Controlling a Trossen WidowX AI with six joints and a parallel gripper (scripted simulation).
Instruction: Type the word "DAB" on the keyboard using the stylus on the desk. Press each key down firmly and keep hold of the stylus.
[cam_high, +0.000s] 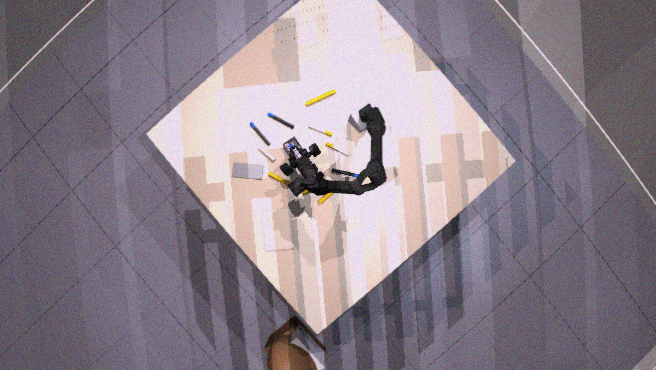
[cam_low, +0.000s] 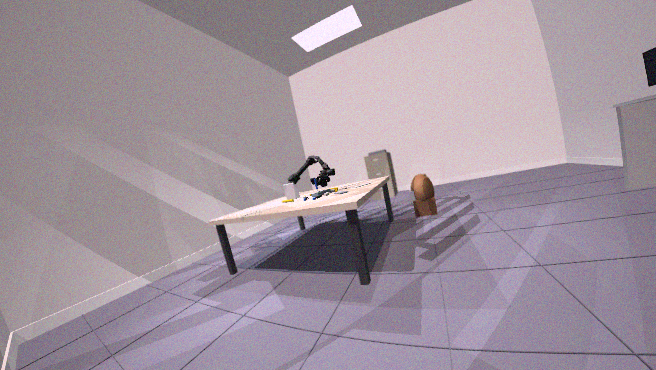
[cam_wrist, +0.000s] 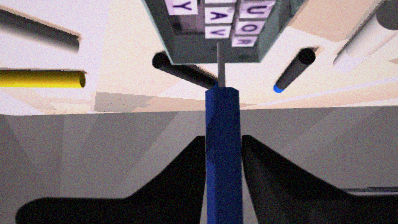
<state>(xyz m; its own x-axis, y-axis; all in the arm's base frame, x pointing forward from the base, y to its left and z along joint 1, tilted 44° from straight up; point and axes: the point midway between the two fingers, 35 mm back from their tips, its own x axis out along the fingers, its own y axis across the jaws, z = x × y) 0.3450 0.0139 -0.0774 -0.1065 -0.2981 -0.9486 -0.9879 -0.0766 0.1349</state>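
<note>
Now: the D key 20 mm ahead of my gripper tip, 140 mm to the left of it and 70 mm below it. The rest, counted from my gripper tip: grey block 240 mm ahead, 50 mm to the right, 80 mm below; blue stylus 10 mm below; yellow marker 20 mm behind, 270 mm to the left, 80 mm below.
</note>
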